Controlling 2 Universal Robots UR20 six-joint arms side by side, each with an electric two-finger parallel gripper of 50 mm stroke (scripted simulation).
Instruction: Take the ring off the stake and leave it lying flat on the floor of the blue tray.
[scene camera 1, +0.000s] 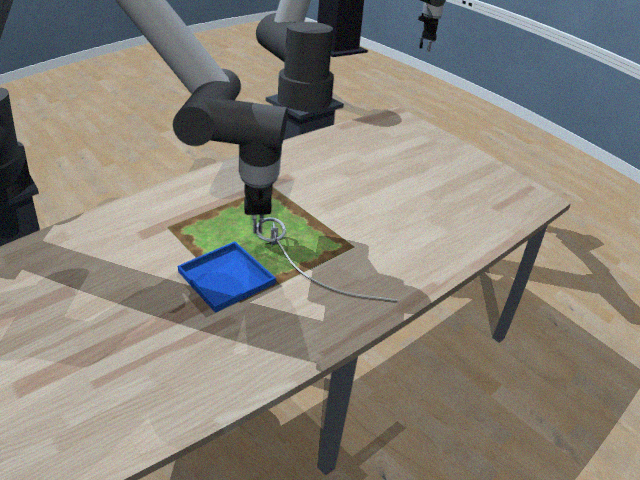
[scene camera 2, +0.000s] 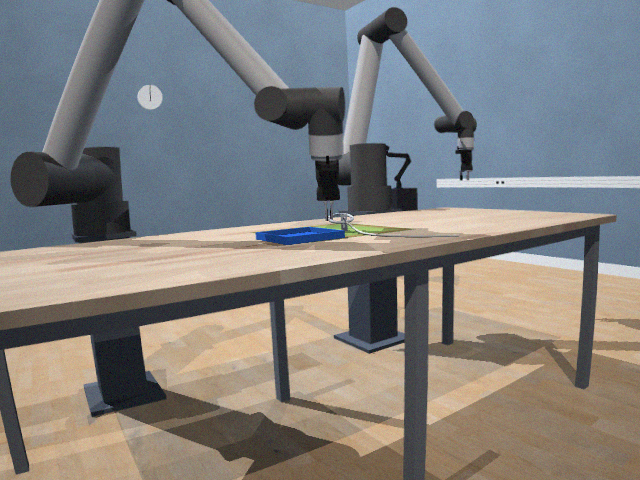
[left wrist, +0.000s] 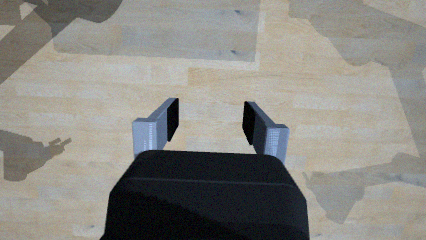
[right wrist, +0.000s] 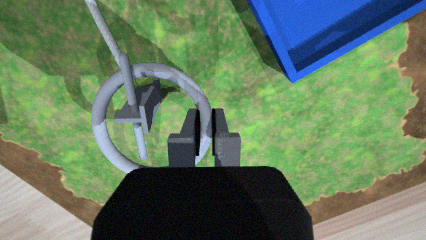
Scene:
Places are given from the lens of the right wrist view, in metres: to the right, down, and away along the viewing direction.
my right gripper (right wrist: 206, 122): -0.01, 0.00, 0.16
grey ring (right wrist: 140, 70): -0.05, -0.03, 0.14

